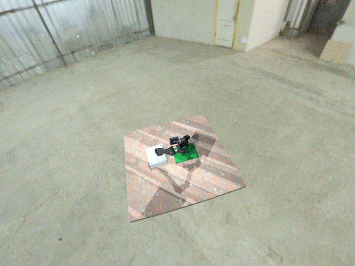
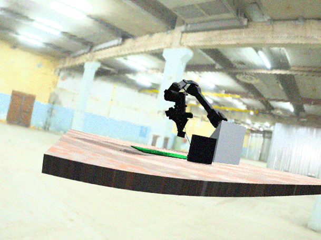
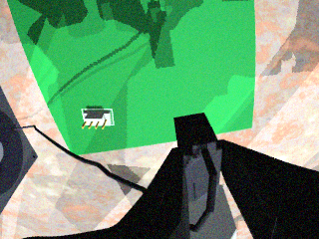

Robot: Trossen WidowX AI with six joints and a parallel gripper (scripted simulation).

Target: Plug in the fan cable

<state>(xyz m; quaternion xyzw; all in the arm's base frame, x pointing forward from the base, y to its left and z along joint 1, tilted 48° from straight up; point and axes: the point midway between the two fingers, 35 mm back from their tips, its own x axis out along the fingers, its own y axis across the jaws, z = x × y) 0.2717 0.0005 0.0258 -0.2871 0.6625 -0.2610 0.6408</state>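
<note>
My gripper tip is 70 mm short of the green board, 40 mm to the right of it and 140 mm above it. From my gripper tip the other things lie so: dark fan plug 10 mm behind, 10 mm below; then white fan header 40 mm behind, 100 mm to the left, 120 mm below; then black fan 30 mm behind, 220 mm to the left, 60 mm below.
</note>
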